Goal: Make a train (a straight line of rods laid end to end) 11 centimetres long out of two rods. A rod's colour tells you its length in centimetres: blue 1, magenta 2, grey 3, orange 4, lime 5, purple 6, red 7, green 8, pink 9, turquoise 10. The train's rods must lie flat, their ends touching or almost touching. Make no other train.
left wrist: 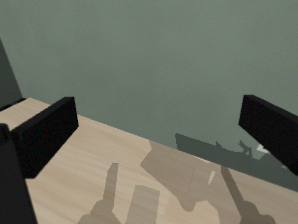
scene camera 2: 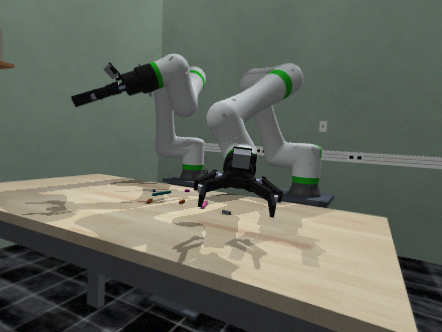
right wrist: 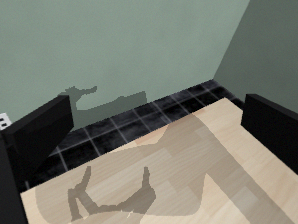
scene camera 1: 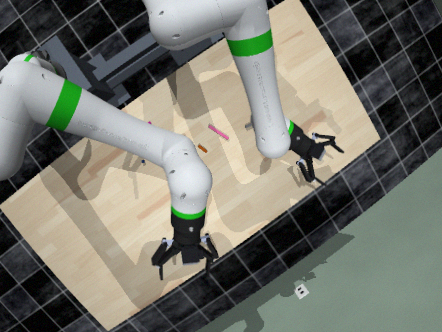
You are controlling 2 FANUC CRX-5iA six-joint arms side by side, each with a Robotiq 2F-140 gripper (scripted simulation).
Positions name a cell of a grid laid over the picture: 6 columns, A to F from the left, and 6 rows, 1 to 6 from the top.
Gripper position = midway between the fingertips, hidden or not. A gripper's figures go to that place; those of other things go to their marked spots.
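Left gripper (scene camera 2: D4), 57 cm from the lens. Right gripper (scene camera 2: A2), 107 cm from the lens. Left gripper nearer to the lens than the right gripper.
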